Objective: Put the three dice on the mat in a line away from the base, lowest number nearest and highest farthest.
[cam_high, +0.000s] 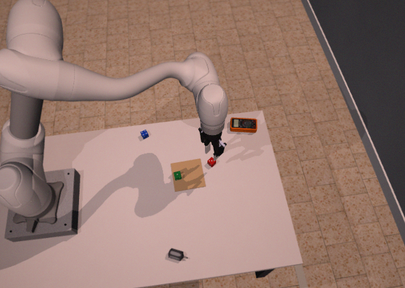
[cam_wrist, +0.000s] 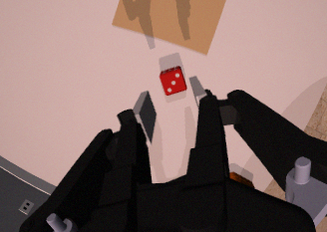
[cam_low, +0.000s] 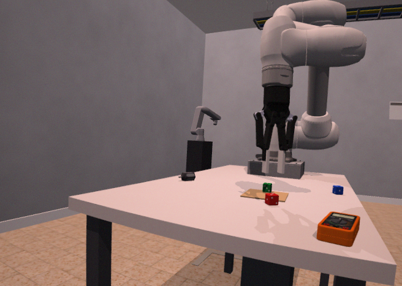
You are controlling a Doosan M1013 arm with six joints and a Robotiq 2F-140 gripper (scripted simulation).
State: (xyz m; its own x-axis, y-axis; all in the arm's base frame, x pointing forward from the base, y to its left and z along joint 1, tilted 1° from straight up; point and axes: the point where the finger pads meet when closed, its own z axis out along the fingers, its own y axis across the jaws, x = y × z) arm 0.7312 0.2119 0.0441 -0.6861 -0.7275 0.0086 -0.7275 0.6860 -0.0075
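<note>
The red die is 11 cm below my hand. Also, from my hand: green die (15 cm behind, 10 cm below, 7 cm to the right); then tan mat (12 cm below, 11 cm behind, 6 cm to the right); then blue die (32 cm behind, 15 cm to the left, 11 cm below).
</note>
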